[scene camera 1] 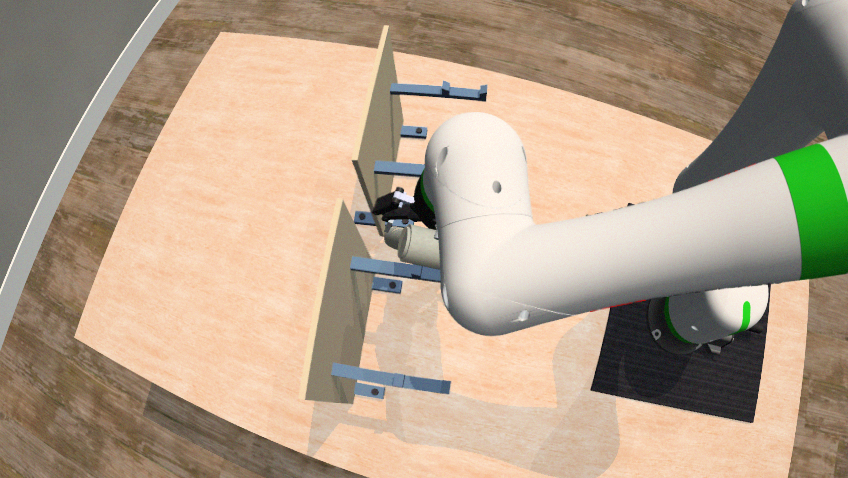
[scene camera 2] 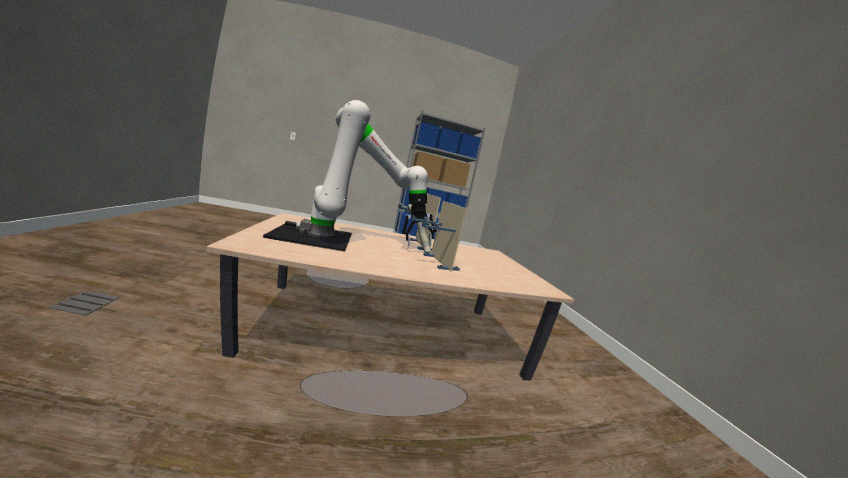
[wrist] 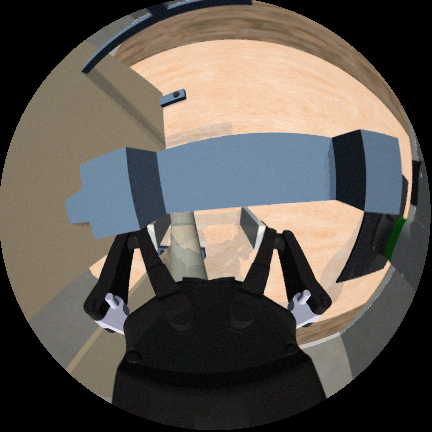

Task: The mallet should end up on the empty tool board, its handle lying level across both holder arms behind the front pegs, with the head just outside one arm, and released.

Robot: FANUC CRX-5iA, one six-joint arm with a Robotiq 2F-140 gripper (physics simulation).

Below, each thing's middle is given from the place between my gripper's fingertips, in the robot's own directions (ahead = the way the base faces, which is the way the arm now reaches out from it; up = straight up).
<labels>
Right now my hand is 9 cm below the cream mallet (scene camera 1: 416, 245), 5 cm to the right of it and 1 cm past it.
</labels>
